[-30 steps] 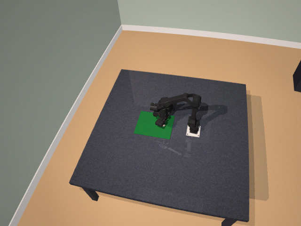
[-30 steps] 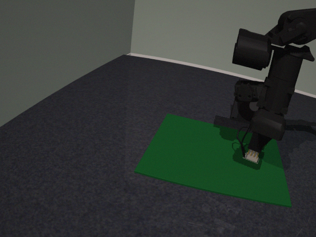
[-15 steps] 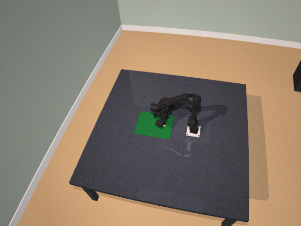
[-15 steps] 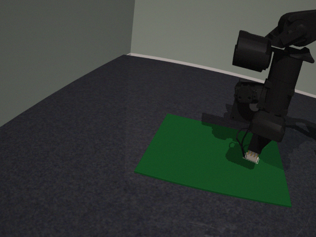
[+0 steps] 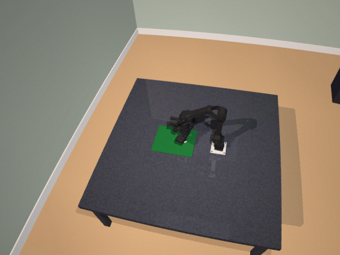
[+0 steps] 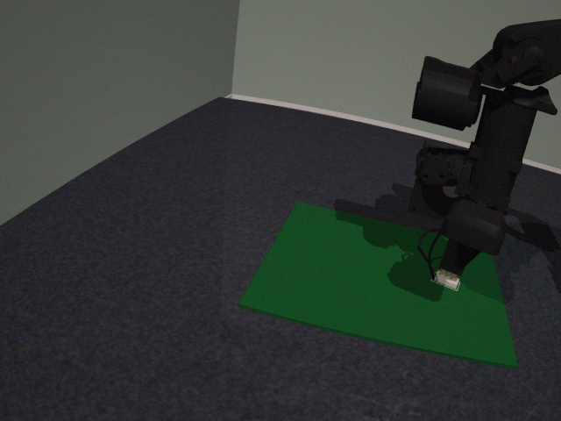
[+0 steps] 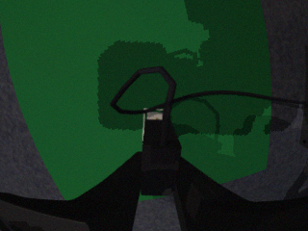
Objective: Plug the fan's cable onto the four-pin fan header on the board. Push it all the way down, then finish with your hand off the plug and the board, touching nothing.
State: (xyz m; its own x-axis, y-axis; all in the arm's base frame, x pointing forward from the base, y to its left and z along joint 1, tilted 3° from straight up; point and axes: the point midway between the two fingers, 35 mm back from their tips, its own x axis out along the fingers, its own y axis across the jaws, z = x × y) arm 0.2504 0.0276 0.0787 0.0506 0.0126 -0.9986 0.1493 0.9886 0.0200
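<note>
The white four-pin header is 40 mm below my gripper tip and 10 mm ahead of it. Round my gripper tip: green board 80 mm ahead, 50 mm below, 10 mm to the left; black fan 180 mm to the right, 20 mm ahead, 20 mm above; black plug 10 mm ahead, 10 mm above.
</note>
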